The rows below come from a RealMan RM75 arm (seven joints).
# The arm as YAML. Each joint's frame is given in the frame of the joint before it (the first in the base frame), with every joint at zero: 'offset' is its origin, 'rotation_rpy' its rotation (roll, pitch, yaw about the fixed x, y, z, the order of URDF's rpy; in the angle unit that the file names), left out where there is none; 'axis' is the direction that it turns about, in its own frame. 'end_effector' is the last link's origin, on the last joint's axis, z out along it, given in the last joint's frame.
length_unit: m
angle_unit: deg
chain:
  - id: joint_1
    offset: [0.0, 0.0, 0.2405]
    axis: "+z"
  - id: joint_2
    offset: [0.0, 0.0, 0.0]
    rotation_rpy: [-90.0, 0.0, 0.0]
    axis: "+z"
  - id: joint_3
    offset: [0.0, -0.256, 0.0]
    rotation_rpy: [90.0, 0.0, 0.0]
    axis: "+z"
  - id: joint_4
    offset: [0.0, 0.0, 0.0]
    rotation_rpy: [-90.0, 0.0, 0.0]
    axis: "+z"
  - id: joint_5
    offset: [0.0, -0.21, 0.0]
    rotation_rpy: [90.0, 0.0, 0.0]
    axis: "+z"
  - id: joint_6
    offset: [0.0, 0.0, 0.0]
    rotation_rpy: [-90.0, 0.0, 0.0]
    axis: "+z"
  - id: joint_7
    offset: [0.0, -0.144, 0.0]
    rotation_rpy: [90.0, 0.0, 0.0]
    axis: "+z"
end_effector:
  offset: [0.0, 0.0, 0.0]
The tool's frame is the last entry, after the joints.
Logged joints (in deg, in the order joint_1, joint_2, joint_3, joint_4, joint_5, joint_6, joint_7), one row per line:
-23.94 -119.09 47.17 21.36 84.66 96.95 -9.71
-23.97 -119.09 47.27 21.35 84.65 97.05 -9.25
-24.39 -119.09 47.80 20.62 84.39 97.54 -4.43
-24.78 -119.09 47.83 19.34 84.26 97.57 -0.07
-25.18 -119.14 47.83 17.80 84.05 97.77 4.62
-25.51 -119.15 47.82 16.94 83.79 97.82 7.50
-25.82 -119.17 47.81 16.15 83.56 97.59 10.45
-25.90 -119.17 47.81 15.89 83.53 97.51 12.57
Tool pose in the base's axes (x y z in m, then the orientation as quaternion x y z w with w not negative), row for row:
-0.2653 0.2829 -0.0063 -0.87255 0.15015 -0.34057 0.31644
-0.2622 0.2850 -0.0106 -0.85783 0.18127 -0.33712 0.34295
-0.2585 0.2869 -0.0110 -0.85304 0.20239 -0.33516 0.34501
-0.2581 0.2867 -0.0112 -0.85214 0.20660 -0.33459 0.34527
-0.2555 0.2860 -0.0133 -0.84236 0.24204 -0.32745 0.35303
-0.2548 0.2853 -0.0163 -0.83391 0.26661 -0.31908 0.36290
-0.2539 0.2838 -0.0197 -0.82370 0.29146 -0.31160 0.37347
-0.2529 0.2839 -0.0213 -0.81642 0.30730 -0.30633 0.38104
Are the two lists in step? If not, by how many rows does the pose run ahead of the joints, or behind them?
The pose runs 2 rows behind the joints: the pose in row i belongs to the joints in row i - 2.
